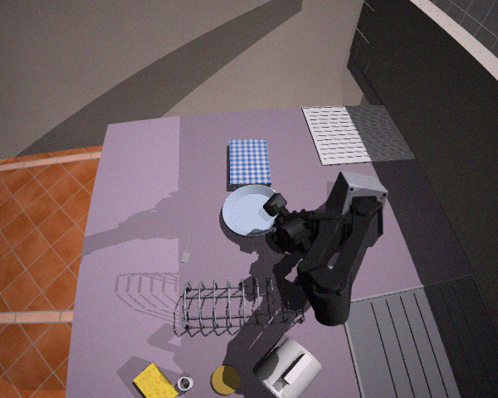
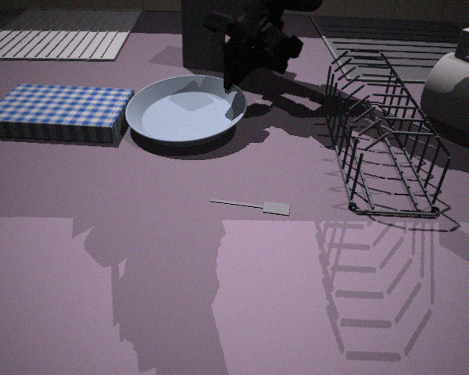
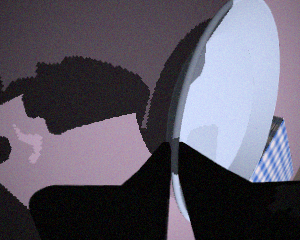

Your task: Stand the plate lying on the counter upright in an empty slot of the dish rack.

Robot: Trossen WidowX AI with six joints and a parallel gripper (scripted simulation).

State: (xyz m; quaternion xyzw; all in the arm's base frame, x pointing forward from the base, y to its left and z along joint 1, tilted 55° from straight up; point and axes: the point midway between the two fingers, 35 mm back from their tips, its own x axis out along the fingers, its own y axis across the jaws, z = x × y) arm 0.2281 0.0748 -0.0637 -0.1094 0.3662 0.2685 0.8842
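Right now my hand is 80 mm short of the pale blue plate, 70 mm to the left of it and 40 mm above it. From my hand the other things lie so: yellow disc: 430 mm to the left, 130 mm ahead, 60 mm below; small spatula: 280 mm ahead, 70 mm to the left, 70 mm below; white toaster: 410 mm to the left, 20 mm behind.
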